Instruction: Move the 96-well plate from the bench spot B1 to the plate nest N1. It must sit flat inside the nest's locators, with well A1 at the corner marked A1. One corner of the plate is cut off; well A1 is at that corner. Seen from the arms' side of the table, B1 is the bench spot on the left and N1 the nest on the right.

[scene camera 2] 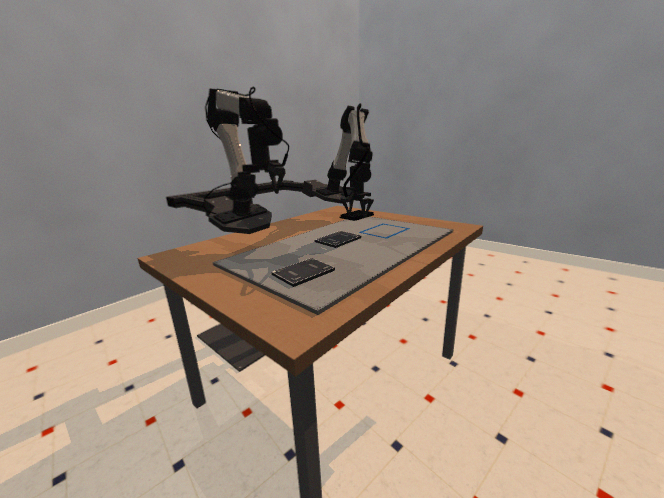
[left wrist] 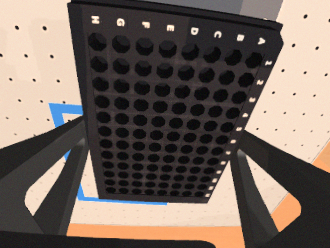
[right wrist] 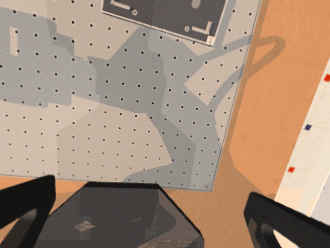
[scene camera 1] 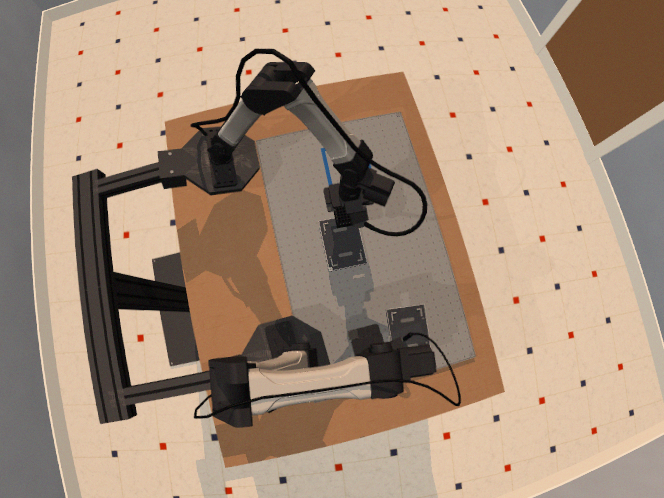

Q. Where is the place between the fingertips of my right gripper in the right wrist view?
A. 155, 194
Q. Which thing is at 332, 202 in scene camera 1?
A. My left gripper.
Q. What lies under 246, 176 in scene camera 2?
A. My right gripper.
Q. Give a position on a black 96-well plate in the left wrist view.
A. At 163, 142
